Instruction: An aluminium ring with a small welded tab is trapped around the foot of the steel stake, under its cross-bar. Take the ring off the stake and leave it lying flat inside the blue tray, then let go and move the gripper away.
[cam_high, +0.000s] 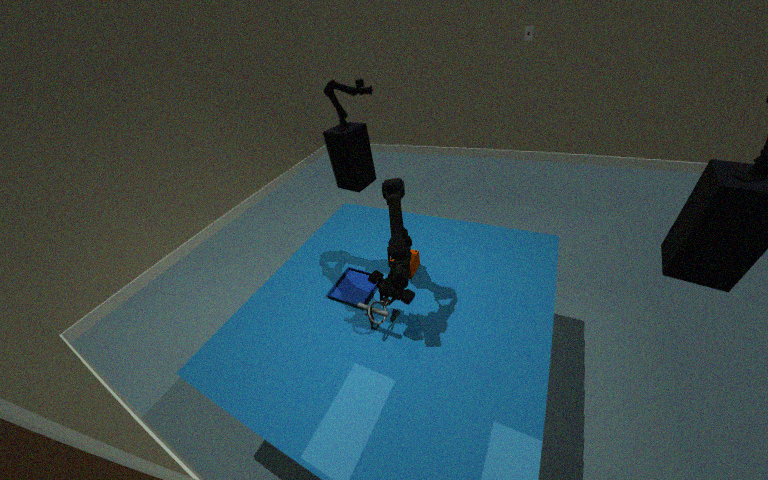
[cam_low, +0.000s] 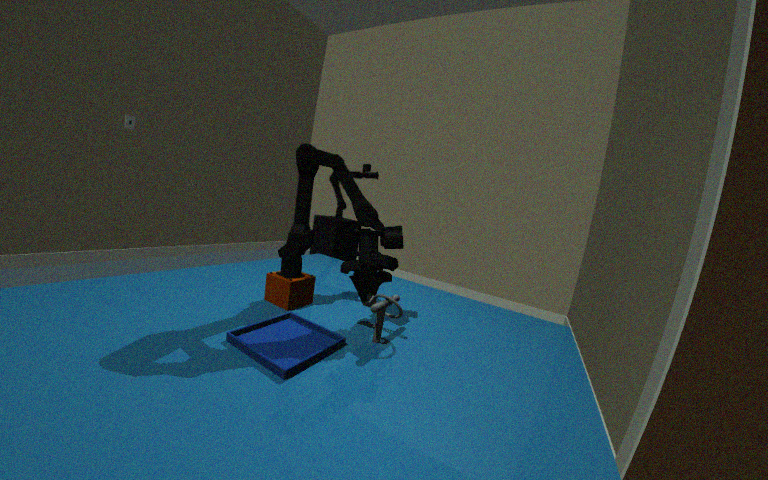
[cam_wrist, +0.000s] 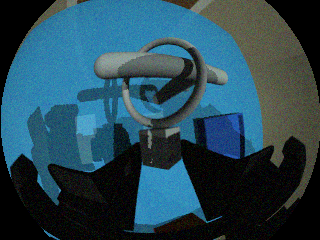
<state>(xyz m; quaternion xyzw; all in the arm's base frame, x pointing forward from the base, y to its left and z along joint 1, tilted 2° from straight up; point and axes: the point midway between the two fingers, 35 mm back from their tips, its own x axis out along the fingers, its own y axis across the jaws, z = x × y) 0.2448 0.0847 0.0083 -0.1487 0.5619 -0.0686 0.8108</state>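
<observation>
My gripper tip is 50 mm short of the aluminium ring, 10 mm to the right of it and 10 mm below it. Round my gripper tip: blue tray: 50 mm behind, 220 mm to the right, 70 mm below.
</observation>
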